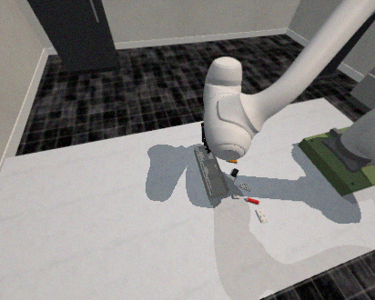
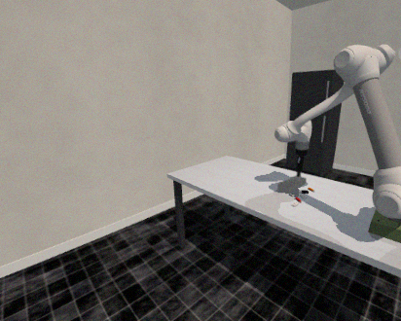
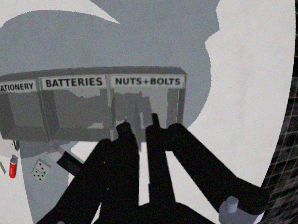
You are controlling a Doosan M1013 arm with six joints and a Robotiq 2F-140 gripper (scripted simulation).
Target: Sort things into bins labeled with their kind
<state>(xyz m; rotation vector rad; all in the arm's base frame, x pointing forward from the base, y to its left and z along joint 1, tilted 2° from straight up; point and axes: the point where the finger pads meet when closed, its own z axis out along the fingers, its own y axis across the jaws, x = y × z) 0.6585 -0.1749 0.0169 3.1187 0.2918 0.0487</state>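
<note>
My gripper is now 8 cm to the right of the grey bin tray, 4 cm above it and 1 cm short of it. Round my hand: grey piece (22 cm to the left, 6 cm behind, 5 cm below); then orange battery (12 cm behind, 5 cm to the left, 5 cm below); then small black piece (13 cm to the left, 9 cm behind, 5 cm below).
</note>
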